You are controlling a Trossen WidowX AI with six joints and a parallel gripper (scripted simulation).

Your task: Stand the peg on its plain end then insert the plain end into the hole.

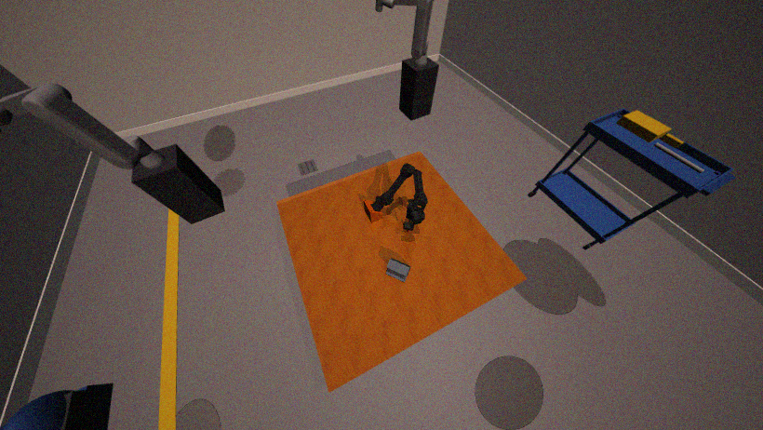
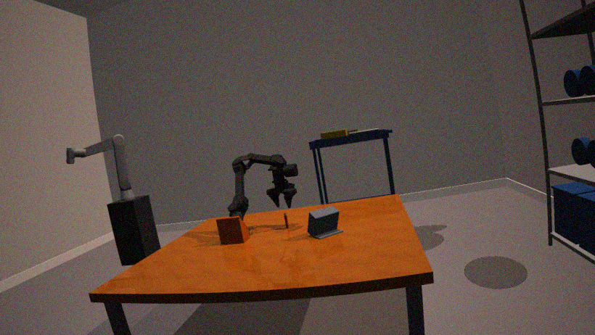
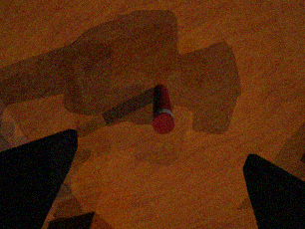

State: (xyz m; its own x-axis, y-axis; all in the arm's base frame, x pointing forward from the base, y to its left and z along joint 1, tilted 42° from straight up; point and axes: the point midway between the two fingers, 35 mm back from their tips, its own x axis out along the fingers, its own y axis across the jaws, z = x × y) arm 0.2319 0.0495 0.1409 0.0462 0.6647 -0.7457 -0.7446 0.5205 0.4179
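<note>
Right now my gripper tip is 50 mm above the red peg. Round my gripper tip: grey sloped panel: 210 mm ahead, 200 mm to the right, 50 mm below.
</note>
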